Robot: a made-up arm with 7 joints. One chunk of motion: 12 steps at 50 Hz.
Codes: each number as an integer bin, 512 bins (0 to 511) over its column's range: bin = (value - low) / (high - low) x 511, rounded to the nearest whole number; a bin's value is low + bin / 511 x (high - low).
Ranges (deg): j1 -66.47..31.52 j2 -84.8..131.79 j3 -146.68..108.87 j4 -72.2..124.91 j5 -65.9..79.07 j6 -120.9..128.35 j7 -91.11..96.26
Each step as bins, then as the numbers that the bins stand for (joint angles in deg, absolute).
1 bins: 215 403 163 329 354 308 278
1 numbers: -25.24 86.01 -65.16 54.71 34.53 29.33 10.83
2 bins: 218 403 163 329 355 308 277
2 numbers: -24.67 86.01 -65.16 54.71 34.81 29.33 10.46
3 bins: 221 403 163 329 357 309 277
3 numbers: -24.09 86.01 -65.16 54.71 35.38 29.82 10.46
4 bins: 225 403 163 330 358 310 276
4 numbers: -23.32 86.01 -65.16 55.09 35.66 30.31 10.09
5 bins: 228 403 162 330 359 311 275
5 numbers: -22.75 86.01 -65.66 55.09 35.95 30.80 9.73
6 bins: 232 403 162 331 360 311 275
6 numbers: -21.98 86.01 -65.66 55.48 36.23 30.80 9.73
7 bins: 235 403 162 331 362 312 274
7 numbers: -21.41 86.01 -65.66 55.48 36.80 31.28 9.36
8 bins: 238 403 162 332 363 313 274
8 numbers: -20.83 86.01 -65.66 55.86 37.08 31.77 9.36
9 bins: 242 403 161 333 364 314 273
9 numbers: -20.06 86.01 -66.16 56.25 37.37 32.26 8.99
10 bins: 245 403 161 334 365 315 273
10 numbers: -19.49 86.01 -66.16 56.64 37.65 32.75 8.99
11 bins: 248 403 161 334 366 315 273
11 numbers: -18.91 86.01 -66.16 56.64 37.93 32.75 8.99
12 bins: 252 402 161 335 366 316 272
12 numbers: -18.15 85.59 -66.16 57.02 37.93 33.24 8.63
